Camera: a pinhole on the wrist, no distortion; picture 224 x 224 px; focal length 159.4 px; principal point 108.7 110.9 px. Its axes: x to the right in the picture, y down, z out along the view. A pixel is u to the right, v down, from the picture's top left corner.
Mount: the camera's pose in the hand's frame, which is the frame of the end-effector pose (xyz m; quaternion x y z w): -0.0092 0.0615 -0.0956 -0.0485 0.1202 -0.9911 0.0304
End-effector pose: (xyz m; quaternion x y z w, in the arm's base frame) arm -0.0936 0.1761 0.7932 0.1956 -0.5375 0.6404 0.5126
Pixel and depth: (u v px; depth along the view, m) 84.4 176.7 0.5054
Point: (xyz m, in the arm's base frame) -0.0259 -0.0906 1.1372
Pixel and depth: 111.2 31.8 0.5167
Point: -0.4060 -0.2084 0.8818
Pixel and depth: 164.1 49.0 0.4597
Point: -0.2638 -0.2304 0.7740
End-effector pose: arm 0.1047 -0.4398 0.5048 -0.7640 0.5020 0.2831 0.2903
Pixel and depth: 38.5 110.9 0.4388
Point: 0.1633 -0.3416 0.1351
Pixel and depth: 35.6 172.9 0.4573
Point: 0.3396 -0.3196 0.1614
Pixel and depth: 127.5 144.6 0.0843
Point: 0.0819 -0.4546 0.5197
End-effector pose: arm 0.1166 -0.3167 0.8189 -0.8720 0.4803 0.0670 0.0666
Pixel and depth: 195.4 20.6 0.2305
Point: -0.0596 -0.2558 0.6667
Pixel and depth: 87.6 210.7 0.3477
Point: 0.3439 -0.2316 0.6351
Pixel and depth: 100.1 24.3 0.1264
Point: 0.0346 -0.3674 0.7707
